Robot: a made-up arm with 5 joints.
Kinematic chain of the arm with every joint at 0, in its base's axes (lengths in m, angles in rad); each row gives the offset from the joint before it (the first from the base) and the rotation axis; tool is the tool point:
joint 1: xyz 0 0 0.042 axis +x
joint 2: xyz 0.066 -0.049 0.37 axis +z
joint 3: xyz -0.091 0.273 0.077 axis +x
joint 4: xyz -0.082 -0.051 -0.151 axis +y
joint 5: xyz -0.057 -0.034 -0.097 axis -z
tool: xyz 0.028 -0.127 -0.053
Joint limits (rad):
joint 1: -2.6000..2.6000
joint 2: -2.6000..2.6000
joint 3: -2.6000..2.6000
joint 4: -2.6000..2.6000
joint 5: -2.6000..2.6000
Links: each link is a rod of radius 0.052 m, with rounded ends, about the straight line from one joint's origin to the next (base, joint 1, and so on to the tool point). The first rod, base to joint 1, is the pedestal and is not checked.
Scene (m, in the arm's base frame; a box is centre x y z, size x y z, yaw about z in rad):
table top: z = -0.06
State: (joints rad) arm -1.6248 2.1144 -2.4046 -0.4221 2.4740
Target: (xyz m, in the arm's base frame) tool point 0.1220 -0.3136 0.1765
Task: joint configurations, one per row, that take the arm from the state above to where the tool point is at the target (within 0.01 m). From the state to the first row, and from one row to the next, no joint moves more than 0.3 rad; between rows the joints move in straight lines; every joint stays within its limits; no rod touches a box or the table.
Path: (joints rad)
1: -1.3641 2.0885 -2.1743 -0.4284 2.4920
2: -1.1034 2.0625 -1.9441 -0.4346 2.5100
3: -0.8428 2.0366 -1.7138 -0.4409 2.5280
4: -0.5821 2.0107 -1.4836 -0.4472 2.5460
5: -0.3214 1.9848 -1.2533 -0.4534 2.5640
6: -0.0607 1.9588 -1.0231 -0.4597 2.5820
7: 0.1999 1.9329 -0.7928 -0.4659 2.6000

